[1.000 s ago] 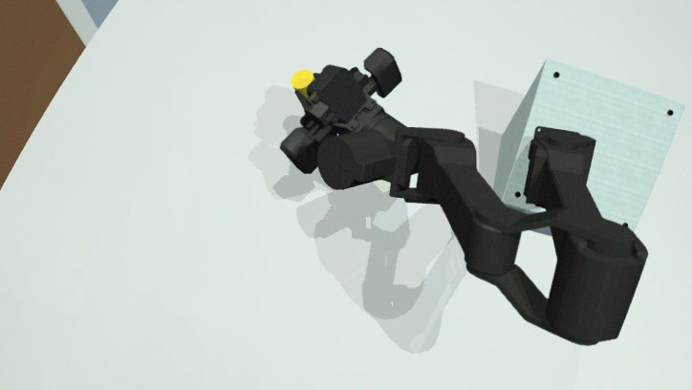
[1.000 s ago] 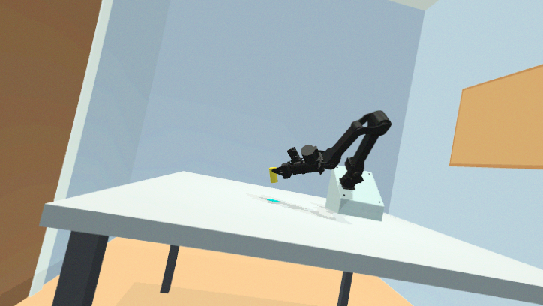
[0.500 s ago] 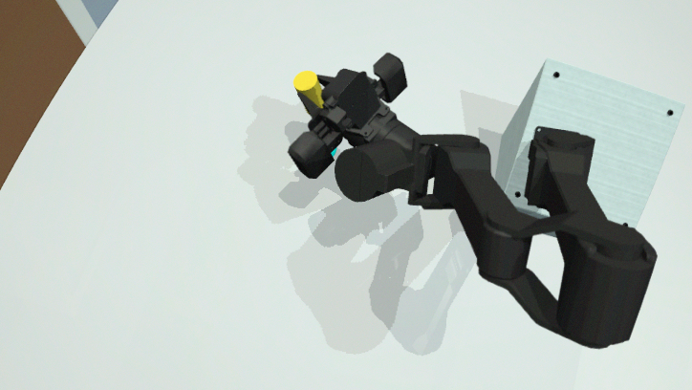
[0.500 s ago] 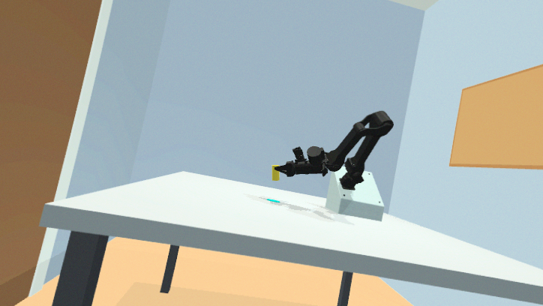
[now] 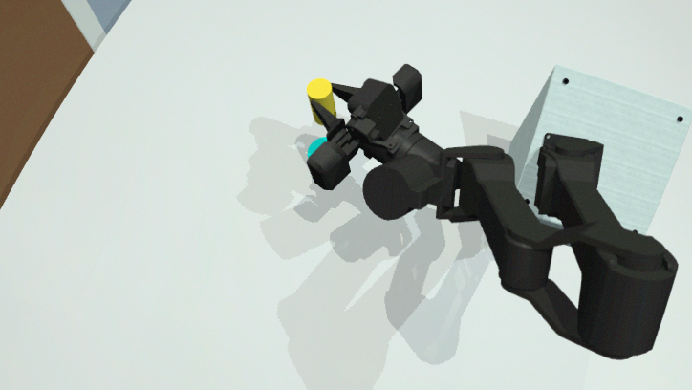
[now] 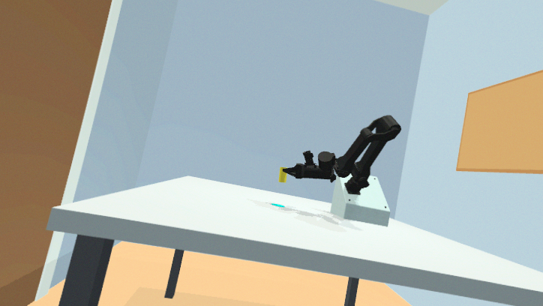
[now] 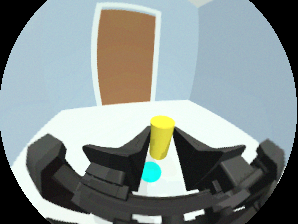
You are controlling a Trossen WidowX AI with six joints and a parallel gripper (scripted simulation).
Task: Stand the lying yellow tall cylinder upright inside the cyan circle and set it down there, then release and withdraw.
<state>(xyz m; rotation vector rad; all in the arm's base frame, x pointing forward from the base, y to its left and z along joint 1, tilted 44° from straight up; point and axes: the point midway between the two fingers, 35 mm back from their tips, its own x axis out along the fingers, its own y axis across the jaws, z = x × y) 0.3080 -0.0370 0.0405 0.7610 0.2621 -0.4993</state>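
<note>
Right now the cyan circle is 160 mm below my gripper tip and 10 mm to the left of it. Round my gripper tip: yellow tall cylinder 20 mm below.
</note>
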